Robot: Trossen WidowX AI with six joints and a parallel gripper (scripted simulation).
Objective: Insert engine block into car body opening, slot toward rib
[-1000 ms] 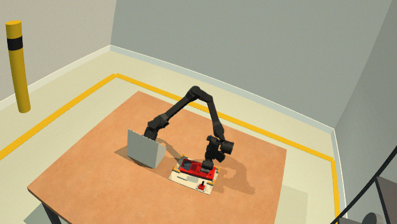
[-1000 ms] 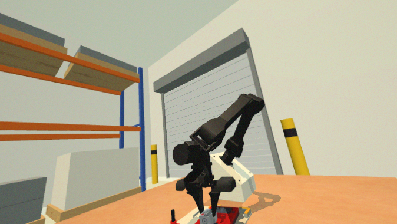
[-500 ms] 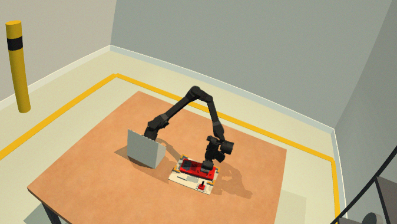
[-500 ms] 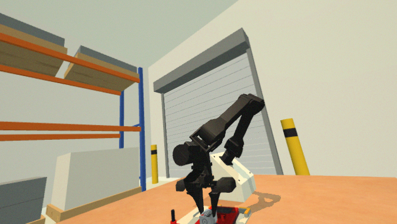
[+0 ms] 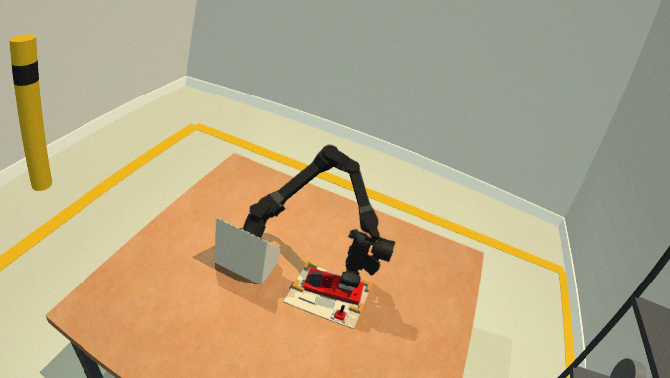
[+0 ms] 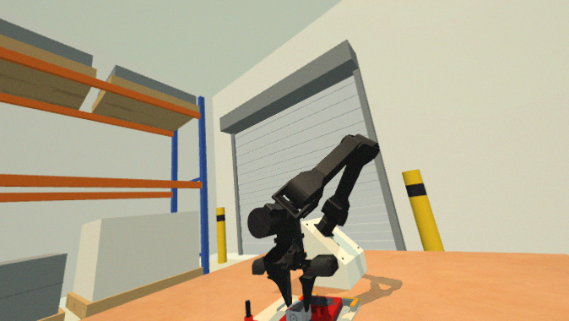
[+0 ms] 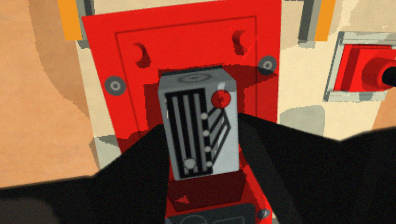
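Now: gripper tip 10 mm above the grey engine block. The rest, counted from my gripper tip: cream fixture plate: 30 mm behind, 30 mm to the right, 40 mm below.
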